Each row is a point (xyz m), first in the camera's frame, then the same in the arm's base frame.
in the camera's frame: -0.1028 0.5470 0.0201
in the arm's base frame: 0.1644 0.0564 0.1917
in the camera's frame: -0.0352 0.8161 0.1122
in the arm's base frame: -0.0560 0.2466 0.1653
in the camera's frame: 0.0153 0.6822 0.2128
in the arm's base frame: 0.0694 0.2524 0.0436
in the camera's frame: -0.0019 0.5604 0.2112
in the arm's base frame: 0.1776 0.1962 0.0269
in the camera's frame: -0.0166 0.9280 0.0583
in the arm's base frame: -0.1762 0.2513 0.2016
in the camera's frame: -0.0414 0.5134 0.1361
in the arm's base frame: 0.2071 0.1209 0.0805
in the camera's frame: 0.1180 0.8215 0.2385
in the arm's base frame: -0.0813 0.3150 -0.0195
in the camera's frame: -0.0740 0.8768 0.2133
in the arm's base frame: -0.0543 0.3706 0.1722
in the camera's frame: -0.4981 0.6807 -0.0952
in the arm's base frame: 0.1809 0.1276 0.6184
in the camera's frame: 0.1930 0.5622 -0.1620
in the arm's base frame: -0.0388 -0.1648 0.0164
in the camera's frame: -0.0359 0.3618 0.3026
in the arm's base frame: 0.3898 0.1847 -0.0348
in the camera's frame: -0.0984 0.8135 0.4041
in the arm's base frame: 0.0762 0.5053 0.0959
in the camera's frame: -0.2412 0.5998 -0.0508
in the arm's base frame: 0.1544 0.0587 0.3556
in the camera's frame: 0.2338 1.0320 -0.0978
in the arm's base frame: -0.4247 0.1068 0.0781
